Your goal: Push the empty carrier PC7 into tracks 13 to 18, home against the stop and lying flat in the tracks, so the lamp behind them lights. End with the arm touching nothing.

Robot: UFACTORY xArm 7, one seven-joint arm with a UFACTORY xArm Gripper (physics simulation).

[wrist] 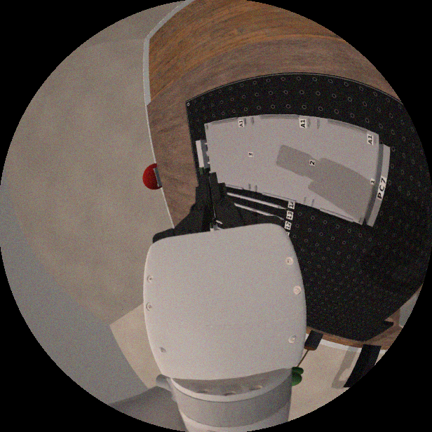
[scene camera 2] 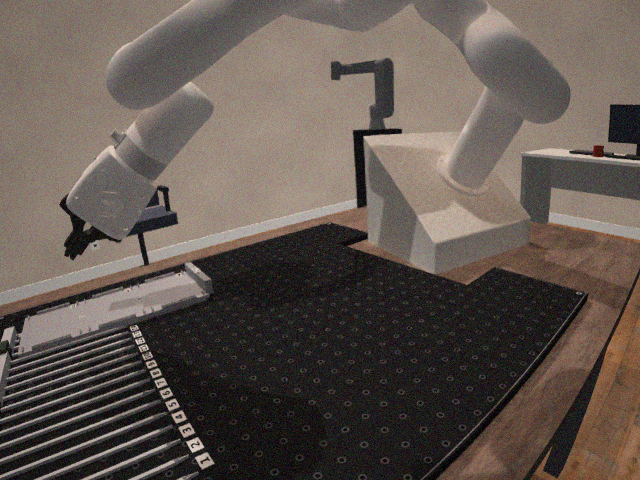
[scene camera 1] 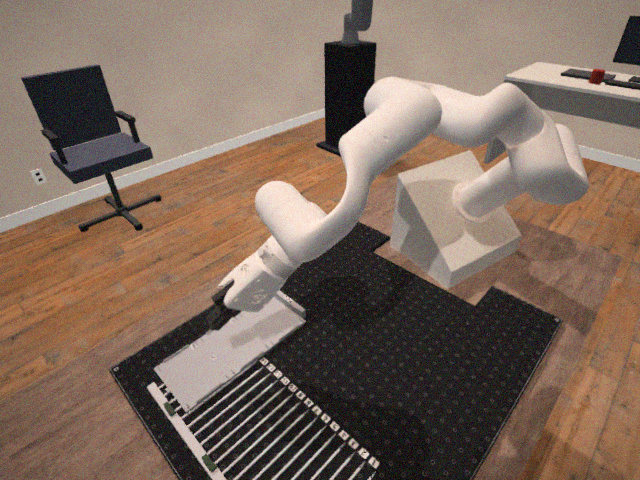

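Seen in the pictures: gripper, fingertip midpoint: [scene camera 2: 69, 253] [scene camera 1: 211, 324]; arm's base, link origin: [scene camera 2: 462, 176] [scene camera 1: 470, 203].
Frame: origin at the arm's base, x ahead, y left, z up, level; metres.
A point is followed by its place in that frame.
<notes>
The light grey carrier PC7 [scene camera 1: 206, 366] @(y -0.103, x 0.783, z -0.124 m) [scene camera 2: 98, 310] @(y -0.119, x 0.734, z -0.124 m) [wrist: 240, 137] looks flat over the tracks at the high-numbered side. Its raised, labelled end [wrist: 381, 185] faces away from the white stop bar [scene camera 1: 188, 437] @(y 0.013, x 0.876, z -0.119 m) [wrist: 200, 154]. A narrow strip with small dark parts shows between its far end and the bar in scene camera 1; contact cannot be told. A small dark green block [scene camera 1: 169, 408] @(y -0.057, x 0.880, z -0.113 m) sits on the bar behind the carrier and does not look bright. My gripper [scene camera 1: 213, 323] @(y -0.097, x 0.750, z -0.014 m) [scene camera 2: 71, 254] @(y -0.097, x 0.750, z -0.014 m) [wrist: 210, 183] is shut and empty, raised above the carrier, with its shadow on it.
Thin rails run beside the carrier, with number labels [scene camera 1: 373, 462] @(y 0.249, x 0.657, z -0.134 m) [scene camera 2: 204, 460] @(y 0.249, x 0.656, z -0.134 m) [wrist: 289, 215] at their ends. A second green block [scene camera 1: 208, 461] @(y 0.075, x 0.868, z -0.113 m) sits farther along the bar. The black perforated mat [scene camera 1: 351, 330] @(y 0.021, x 0.485, z -0.134 m) [scene camera 2: 336, 330] @(y 0.136, x 0.441, z -0.134 m) lies beneath. The arm's pedestal [scene camera 1: 454, 263] @(y 0.075, x 0.171, z -0.077 m) [scene camera 2: 454, 253] @(y 0.092, x 0.144, z -0.117 m) stands behind.
</notes>
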